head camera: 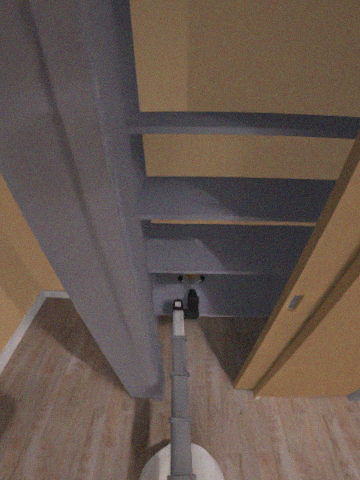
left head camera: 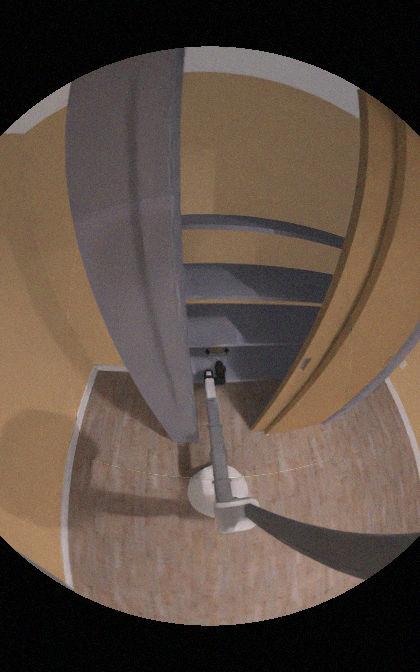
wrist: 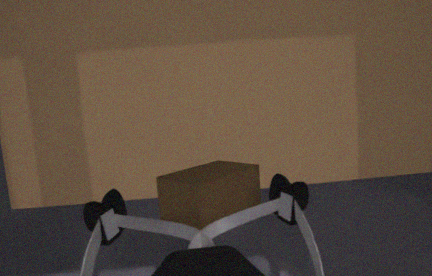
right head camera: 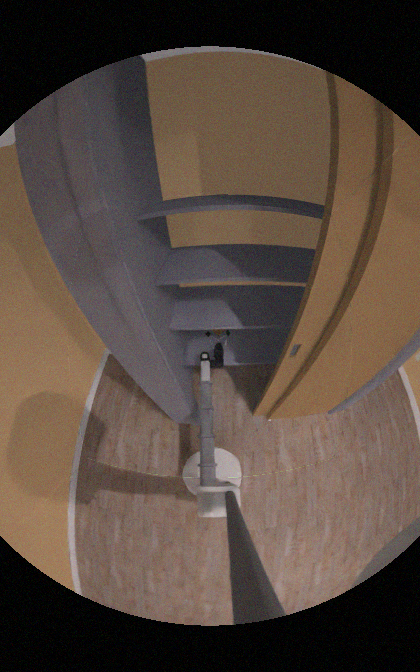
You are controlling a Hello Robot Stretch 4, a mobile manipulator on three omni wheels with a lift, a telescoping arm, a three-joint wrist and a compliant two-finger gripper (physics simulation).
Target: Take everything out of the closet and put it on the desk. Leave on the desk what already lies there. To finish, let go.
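Frame: origin at the robot's base, x ahead, y left, z up, level; centimetres.
Seen in the pictures: gripper, between the fingertips: (head camera: 191, 275) (wrist: 198, 198) (right head camera: 217, 330).
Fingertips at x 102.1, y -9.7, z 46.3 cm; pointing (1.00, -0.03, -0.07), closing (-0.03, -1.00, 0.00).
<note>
Offsets run from my fingertips to a thing's top centre. "pt": to the spot under its first point.
A brown box {dx +3.5, dy -1.4, dz +1.6 cm} (wrist: 225, 187) stands in the grey closet (head camera: 75, 200) (left head camera: 125, 280) (right head camera: 65, 200), on a low board. Its lower front is hidden by the gripper in the wrist view. In the head views a small orange-brown patch of it shows under a shelf edge. My gripper (wrist: 198, 198) (head camera: 191, 278) (left head camera: 217, 351) (right head camera: 218, 334) is open, its two black fingertips wide apart, one to each side of the box in the wrist view. The box lies ahead between them and is not gripped. The desk does not show.
Closet shelves {pt dx -12.6, dy -16.6, dz +65.2 cm} (head camera: 235, 197) (left head camera: 255, 282) (right head camera: 240, 265) cross above the gripper. An orange sliding door (head camera: 305, 325) (left head camera: 340, 310) (right head camera: 325, 300) stands close on the right, the closet's tall side panel on the left. The arm (head camera: 180, 395) reaches in between them.
</note>
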